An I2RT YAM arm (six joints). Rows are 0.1 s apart.
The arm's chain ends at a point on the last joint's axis. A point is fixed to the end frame.
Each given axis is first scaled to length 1.
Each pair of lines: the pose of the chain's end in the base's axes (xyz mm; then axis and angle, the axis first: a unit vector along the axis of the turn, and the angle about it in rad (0 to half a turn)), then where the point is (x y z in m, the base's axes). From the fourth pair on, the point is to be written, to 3 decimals.
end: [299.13 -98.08 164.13 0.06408 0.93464 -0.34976 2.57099]
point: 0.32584 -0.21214 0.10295
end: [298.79 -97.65 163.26 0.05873 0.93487 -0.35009 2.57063]
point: 0.32635 -0.21167 0.10238
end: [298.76 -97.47 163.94 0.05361 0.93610 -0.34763 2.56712]
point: 0.32760 -0.21104 0.10281
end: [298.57 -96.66 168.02 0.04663 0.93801 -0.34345 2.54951]
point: 0.330 -0.209 0.107
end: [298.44 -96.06 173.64 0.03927 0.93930 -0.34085 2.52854]
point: 0.334 -0.208 0.113
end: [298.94 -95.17 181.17 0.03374 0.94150 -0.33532 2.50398]
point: 0.338 -0.206 0.120
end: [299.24 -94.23 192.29 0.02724 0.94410 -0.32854 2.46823]
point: 0.343 -0.203 0.132
